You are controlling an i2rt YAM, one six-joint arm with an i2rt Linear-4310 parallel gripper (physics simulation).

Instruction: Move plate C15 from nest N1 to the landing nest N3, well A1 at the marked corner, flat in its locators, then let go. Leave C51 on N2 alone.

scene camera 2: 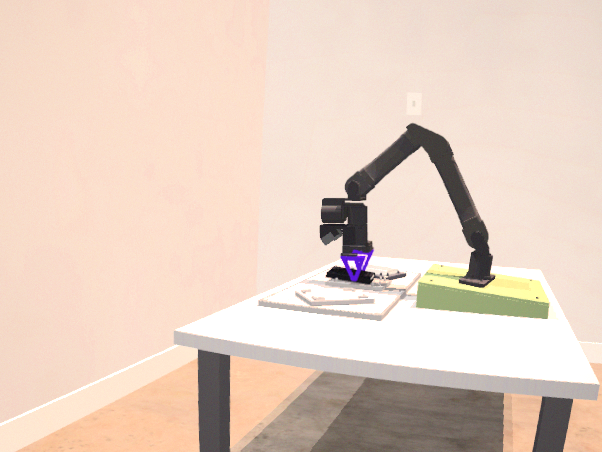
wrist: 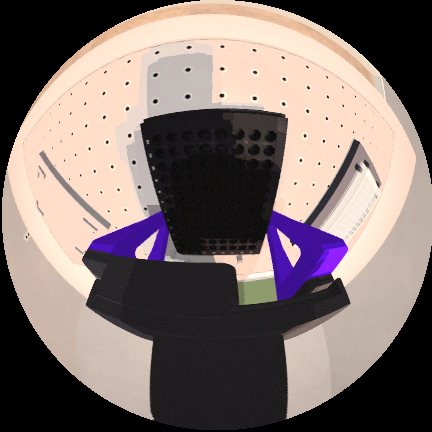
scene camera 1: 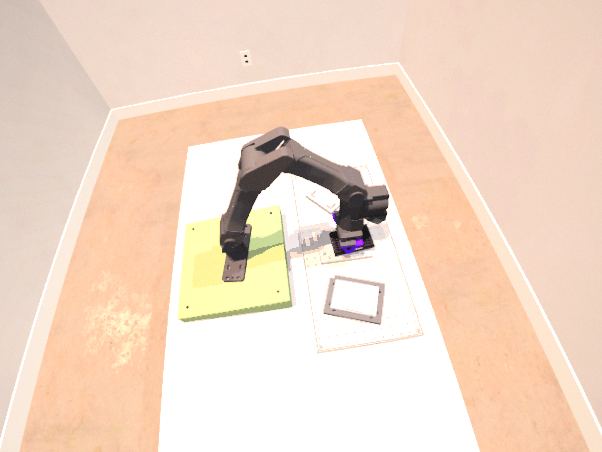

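My gripper (scene camera 1: pixel 352 246) (scene camera 2: pixel 354 277) (wrist: pixel 217 214) points straight down and is shut on a black well plate (scene camera 1: pixel 369 239) (scene camera 2: pixel 336 273) (wrist: pixel 220 175), gripped across its two sides. The plate looks about level, above or close over a pale nest (scene camera 1: pixel 345 259); the exact gap is hidden. A second pale nest (scene camera 1: pixel 320 203) (scene camera 2: pixel 340 301) (wrist: pixel 75 195) with corner locators stands turned at an angle and holds no plate. A dark nest (scene camera 1: pixel 329 297) (wrist: pixel 337 177) on the other side bears a white well plate (scene camera 1: pixel 355 297) (wrist: pixel 357 205). No labels or corner marks are readable.
The nests stand on a perforated board (scene camera 1: pixel 400 320) (scene camera 2: pixel 280 301) (wrist: pixel 320 100) on the white table (scene camera 1: pixel 240 380) (scene camera 2: pixel 450 350). Small pale posts (scene camera 1: pixel 312 237) stand between the board's middle and the arm's green base block (scene camera 1: pixel 210 295) (scene camera 2: pixel 480 302).
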